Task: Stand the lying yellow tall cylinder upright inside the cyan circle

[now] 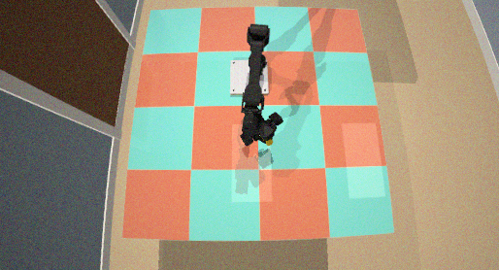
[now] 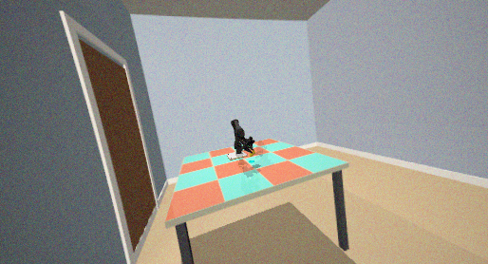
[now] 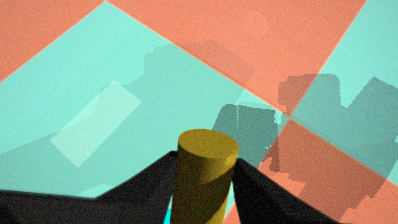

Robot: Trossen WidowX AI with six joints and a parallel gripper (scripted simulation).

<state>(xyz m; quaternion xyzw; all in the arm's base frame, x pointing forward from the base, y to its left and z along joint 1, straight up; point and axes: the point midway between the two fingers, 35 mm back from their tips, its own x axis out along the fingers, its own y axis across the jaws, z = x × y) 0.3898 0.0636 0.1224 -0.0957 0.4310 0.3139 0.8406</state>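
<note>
My gripper tip is 7 cm past the cyan circle, 1 cm to the left of it and 11 cm above it. Also, from my gripper tip: yellow tall cylinder 1 cm behind, 1 cm to the right, 1 cm below.
</note>
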